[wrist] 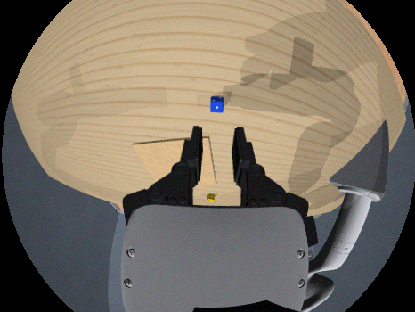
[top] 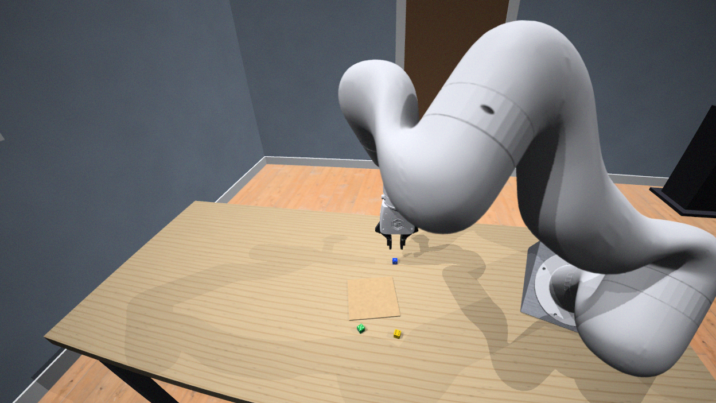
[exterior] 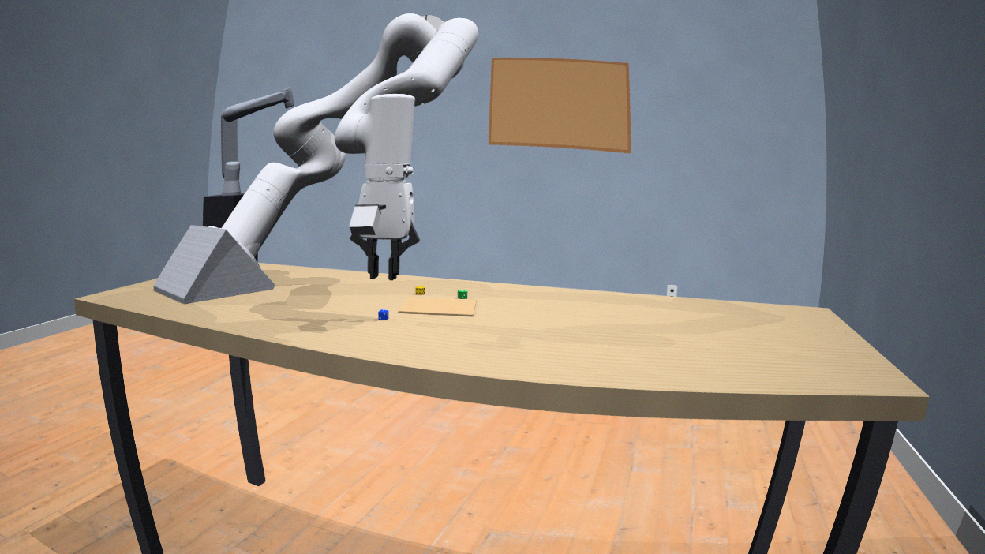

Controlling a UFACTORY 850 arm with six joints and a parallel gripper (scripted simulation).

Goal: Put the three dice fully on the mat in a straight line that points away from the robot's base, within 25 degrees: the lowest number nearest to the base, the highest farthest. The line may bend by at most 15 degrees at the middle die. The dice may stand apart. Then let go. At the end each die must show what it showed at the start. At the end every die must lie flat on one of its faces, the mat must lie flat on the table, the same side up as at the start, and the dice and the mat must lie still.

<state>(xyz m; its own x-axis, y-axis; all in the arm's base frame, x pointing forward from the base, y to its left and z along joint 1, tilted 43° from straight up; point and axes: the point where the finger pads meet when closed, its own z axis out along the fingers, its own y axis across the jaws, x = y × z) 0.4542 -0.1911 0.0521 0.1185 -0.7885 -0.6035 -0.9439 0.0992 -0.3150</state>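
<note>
My hand is 9 cm above the blue die. Round my hand: yellow die (3 cm behind, 26 cm to the left, 9 cm below); then tan mat (6 cm ahead, 15 cm to the left, 9 cm below); then green die (7 cm ahead, 25 cm to the left, 9 cm below).
</note>
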